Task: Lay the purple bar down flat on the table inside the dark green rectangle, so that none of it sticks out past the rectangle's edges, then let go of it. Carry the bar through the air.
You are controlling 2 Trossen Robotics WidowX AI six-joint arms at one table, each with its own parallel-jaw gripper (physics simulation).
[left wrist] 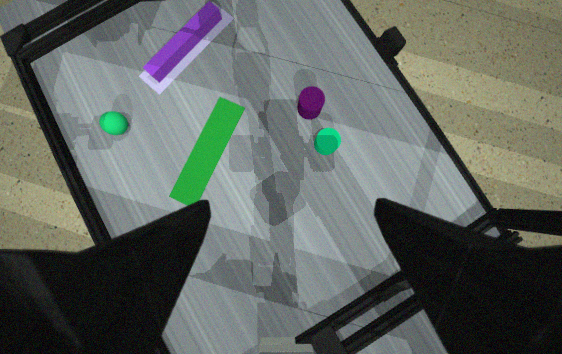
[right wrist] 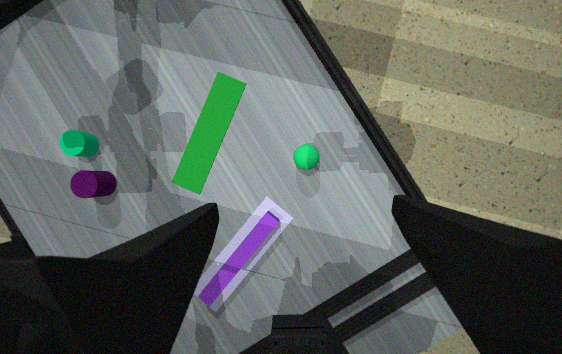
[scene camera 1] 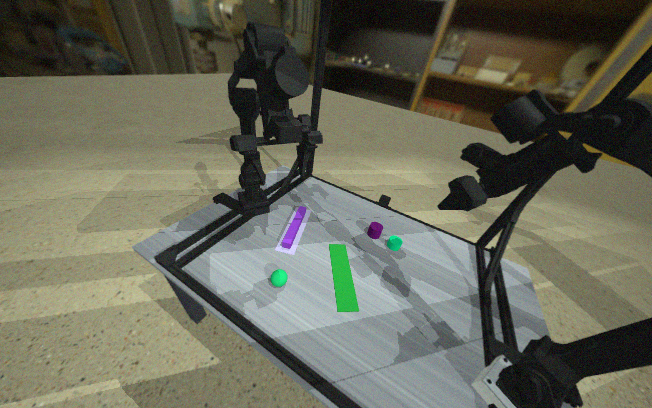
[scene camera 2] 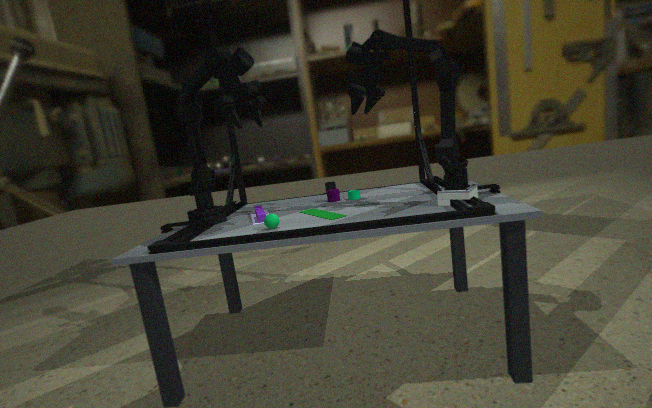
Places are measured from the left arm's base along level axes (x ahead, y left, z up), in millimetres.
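Pixels of known places: left gripper, fingertip midpoint: (left wrist: 292, 206) (scene camera 1: 450, 203) (scene camera 2: 359, 114); right gripper, fingertip midpoint: (right wrist: 304, 207) (scene camera 1: 283, 179) (scene camera 2: 251, 127); left arm's base, origin of the base link: (scene camera 1: 516, 391) (scene camera 2: 457, 188); right arm's base, origin of the base link: (scene camera 1: 253, 196) (scene camera 2: 205, 208).
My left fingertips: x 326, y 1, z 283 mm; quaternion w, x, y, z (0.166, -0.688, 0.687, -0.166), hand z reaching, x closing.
Note:
Ahead of a thing's pixels: the offset from my left fingertips to its top centre. "spot": to the spot under its first point.
The purple bar {224 mm left, 357 mm ahead, 301 mm down} (scene camera 1: 294, 227) (scene camera 2: 260, 214) (left wrist: 184, 42) (right wrist: 240, 258) lies flat on a pale lavender rectangle {spot: 301 mm left, 265 mm ahead, 329 mm down} (scene camera 1: 285, 251) (left wrist: 159, 88) (right wrist: 270, 204). The dark green rectangle {spot: 174 mm left, 82 mm ahead, 329 mm down} (scene camera 1: 344, 280) (scene camera 2: 323, 214) (left wrist: 207, 150) (right wrist: 210, 132) lies apart from the bar, to its right in scene camera 1, with its surface bare. My left gripper (scene camera 2: 361, 112) (left wrist: 292, 206) is open and empty, high above the table, away from the bar. My right gripper (scene camera 2: 249, 124) (right wrist: 304, 207) is open and empty, high above the table; the bar shows below it, near its left finger in the right wrist view.
A green ball {362 mm left, 165 mm ahead, 281 mm down} (scene camera 1: 279, 278) (scene camera 2: 271, 221) (left wrist: 114, 123) (right wrist: 306, 157) sits left of the green rectangle in scene camera 1. A dark purple cylinder {57 mm right, 203 mm ahead, 284 mm down} (scene camera 1: 375, 230) (left wrist: 311, 102) (right wrist: 93, 184) and a teal cylinder {91 mm right, 121 mm ahead, 298 mm down} (scene camera 1: 394, 243) (left wrist: 327, 141) (right wrist: 79, 143) stand behind it to the right. Black rails border the table.

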